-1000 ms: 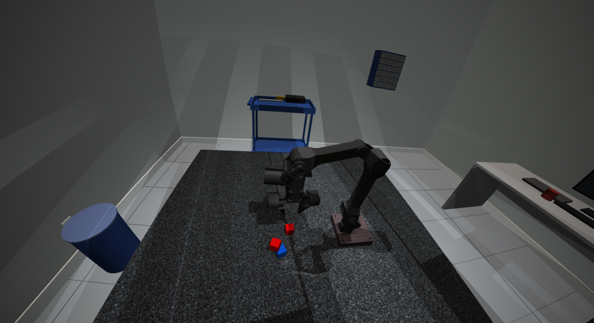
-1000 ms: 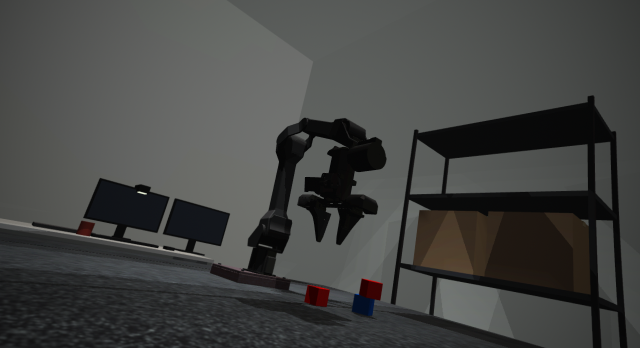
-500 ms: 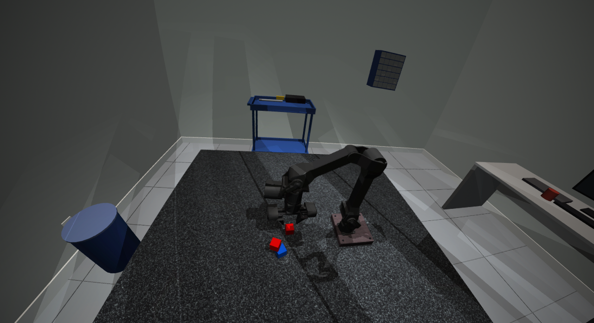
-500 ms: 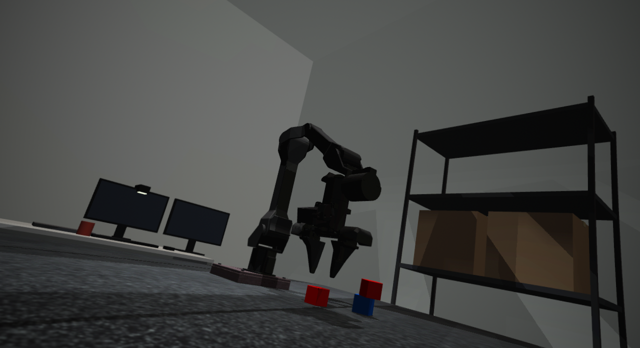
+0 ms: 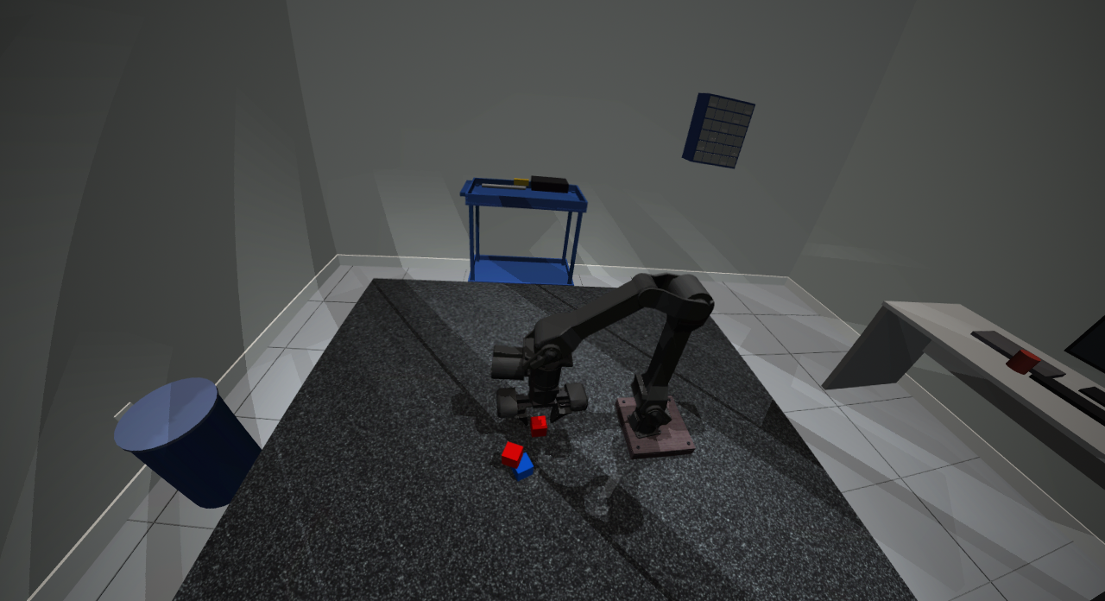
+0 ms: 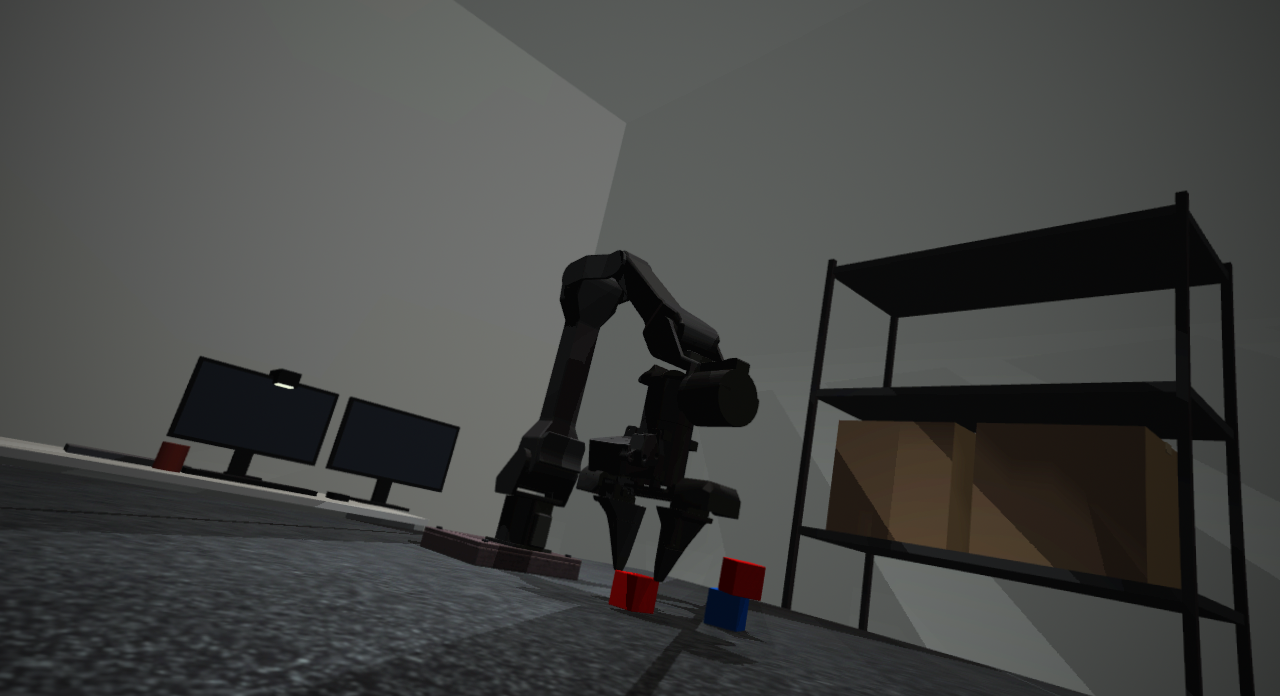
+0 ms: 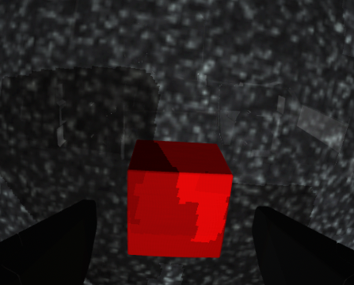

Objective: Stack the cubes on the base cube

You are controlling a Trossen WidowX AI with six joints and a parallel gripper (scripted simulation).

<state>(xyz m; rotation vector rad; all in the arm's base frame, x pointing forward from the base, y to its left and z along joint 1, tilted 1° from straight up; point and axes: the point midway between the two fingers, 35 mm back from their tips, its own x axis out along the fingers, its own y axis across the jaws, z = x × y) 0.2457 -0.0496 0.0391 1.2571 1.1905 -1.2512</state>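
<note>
Now: gripper tip 90 mm to the right of the blue base cube, 50 mm short of it and 10 mm above it.
</note>
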